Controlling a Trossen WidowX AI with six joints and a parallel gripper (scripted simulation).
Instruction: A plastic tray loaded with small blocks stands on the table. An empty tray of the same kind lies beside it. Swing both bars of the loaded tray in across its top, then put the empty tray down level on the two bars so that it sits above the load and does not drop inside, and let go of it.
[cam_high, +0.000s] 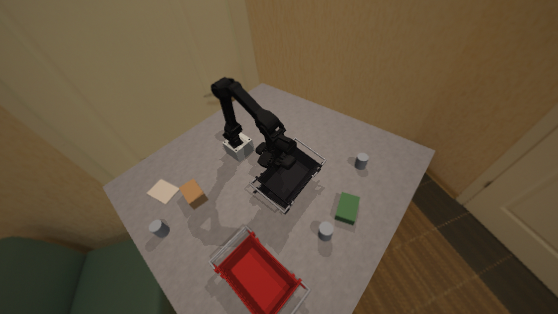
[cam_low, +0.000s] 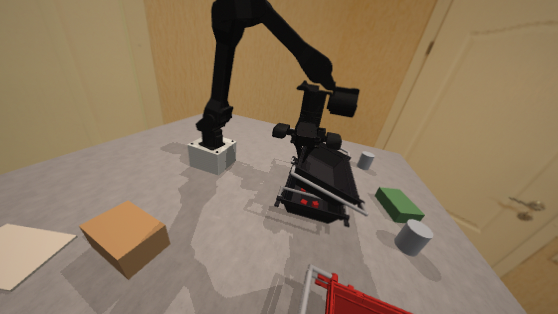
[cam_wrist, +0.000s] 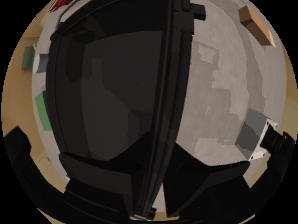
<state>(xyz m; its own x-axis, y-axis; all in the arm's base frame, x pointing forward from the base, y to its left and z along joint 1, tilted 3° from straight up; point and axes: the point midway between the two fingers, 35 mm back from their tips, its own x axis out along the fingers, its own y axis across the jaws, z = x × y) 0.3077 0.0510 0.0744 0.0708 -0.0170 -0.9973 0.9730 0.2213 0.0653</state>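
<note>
My gripper tip is 70 mm short of the black tray, 20 mm to the right of it and 10 mm below it. Round my gripper tip: brown box 210 mm behind, 370 mm to the right, 80 mm below; then green block 320 mm ahead, 120 mm to the left, 90 mm below; then beige sheet 360 mm behind, 490 mm to the right, 110 mm below.
</note>
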